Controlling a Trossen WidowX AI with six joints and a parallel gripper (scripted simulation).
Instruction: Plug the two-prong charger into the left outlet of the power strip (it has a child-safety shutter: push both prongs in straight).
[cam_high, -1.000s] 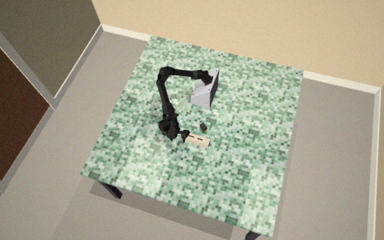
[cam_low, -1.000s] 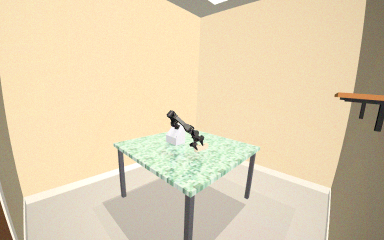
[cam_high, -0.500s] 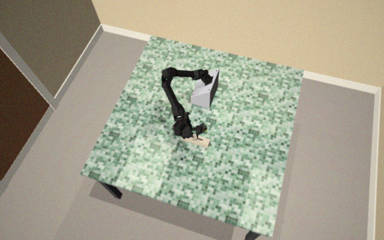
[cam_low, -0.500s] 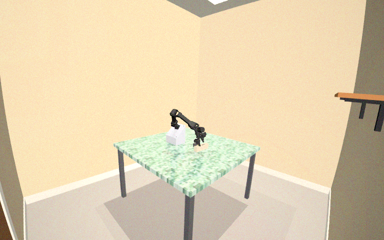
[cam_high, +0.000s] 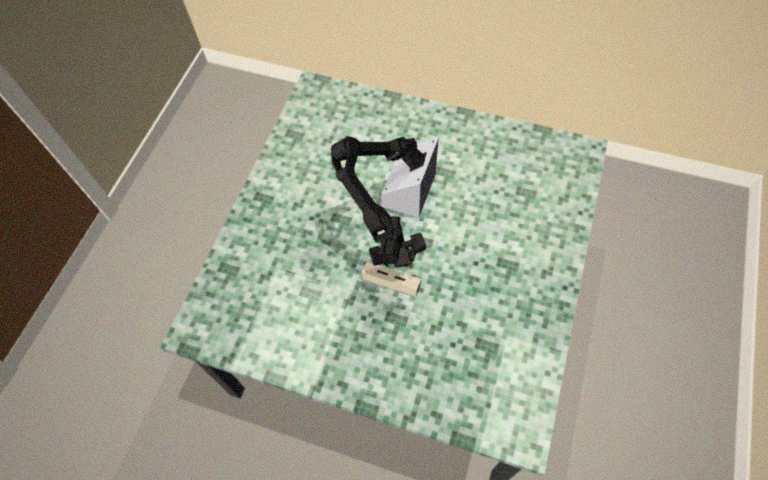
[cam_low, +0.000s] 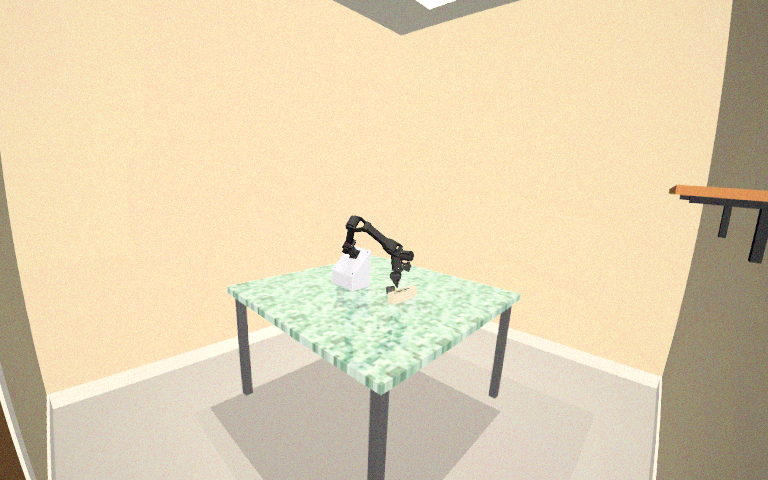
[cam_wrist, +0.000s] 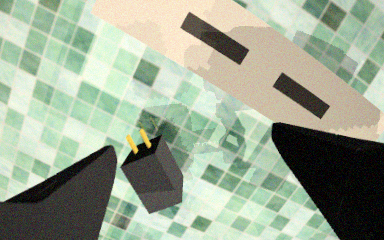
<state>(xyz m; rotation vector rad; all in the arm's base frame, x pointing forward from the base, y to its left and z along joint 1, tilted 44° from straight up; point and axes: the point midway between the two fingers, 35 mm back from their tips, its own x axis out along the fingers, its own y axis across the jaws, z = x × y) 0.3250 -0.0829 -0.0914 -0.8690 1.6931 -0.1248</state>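
My gripper tip is now 5 cm past the black charger, 5 cm above it and 2 cm to the right of it.
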